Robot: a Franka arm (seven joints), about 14 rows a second.
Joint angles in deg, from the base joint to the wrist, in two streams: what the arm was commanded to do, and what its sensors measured. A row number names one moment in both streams.
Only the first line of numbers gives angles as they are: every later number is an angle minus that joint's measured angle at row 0.
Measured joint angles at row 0:
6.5 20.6 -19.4 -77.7 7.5 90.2 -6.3
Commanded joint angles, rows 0 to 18:
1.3 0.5 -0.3 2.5 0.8 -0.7 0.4
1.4 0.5 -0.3 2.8 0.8 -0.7 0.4
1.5 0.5 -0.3 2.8 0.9 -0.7 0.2
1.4 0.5 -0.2 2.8 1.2 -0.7 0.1
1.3 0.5 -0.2 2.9 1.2 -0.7 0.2
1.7 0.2 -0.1 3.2 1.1 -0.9 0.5
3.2 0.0 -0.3 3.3 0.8 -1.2 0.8
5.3 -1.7 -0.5 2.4 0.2 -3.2 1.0
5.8 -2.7 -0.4 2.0 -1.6 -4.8 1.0
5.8 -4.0 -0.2 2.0 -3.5 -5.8 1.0
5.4 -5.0 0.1 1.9 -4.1 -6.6 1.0
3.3 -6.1 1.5 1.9 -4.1 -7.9 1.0
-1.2 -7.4 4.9 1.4 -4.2 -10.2 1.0
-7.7 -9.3 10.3 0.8 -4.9 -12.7 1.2
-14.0 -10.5 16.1 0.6 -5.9 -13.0 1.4
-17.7 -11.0 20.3 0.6 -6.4 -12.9 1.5
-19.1 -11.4 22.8 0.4 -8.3 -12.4 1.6
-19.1 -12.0 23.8 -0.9 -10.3 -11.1 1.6
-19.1 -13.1 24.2 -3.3 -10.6 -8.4 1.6
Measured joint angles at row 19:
-18.9 -10.5 21.3 1.7 -8.1 -12.1 0.1
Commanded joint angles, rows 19 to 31:
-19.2 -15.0 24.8 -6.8 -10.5 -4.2 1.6
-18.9 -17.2 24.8 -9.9 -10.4 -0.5 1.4
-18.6 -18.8 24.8 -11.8 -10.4 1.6 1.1
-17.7 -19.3 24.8 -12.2 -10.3 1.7 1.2
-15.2 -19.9 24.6 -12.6 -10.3 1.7 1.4
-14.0 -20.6 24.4 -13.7 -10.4 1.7 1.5
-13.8 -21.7 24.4 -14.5 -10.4 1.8 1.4
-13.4 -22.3 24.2 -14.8 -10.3 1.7 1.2
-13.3 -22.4 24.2 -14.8 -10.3 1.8 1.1
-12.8 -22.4 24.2 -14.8 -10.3 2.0 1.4
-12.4 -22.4 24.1 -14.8 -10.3 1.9 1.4
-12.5 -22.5 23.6 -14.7 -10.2 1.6 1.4
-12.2 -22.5 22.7 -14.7 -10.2 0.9 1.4
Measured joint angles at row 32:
-13.1 -21.1 24.4 -12.9 -9.3 0.6 0.6
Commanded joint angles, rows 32 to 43:
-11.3 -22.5 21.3 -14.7 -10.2 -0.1 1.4
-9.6 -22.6 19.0 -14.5 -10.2 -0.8 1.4
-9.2 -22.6 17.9 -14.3 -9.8 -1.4 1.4
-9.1 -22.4 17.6 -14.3 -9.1 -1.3 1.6
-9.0 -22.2 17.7 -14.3 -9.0 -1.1 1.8
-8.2 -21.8 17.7 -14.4 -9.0 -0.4 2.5
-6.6 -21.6 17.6 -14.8 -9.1 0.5 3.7
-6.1 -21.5 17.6 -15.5 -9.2 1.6 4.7
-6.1 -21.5 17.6 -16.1 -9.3 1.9 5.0
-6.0 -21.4 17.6 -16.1 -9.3 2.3 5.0
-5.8 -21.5 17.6 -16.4 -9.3 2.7 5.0
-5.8 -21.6 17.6 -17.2 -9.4 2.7 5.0
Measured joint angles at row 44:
-6.4 -20.8 18.4 -15.6 -9.2 1.6 3.7
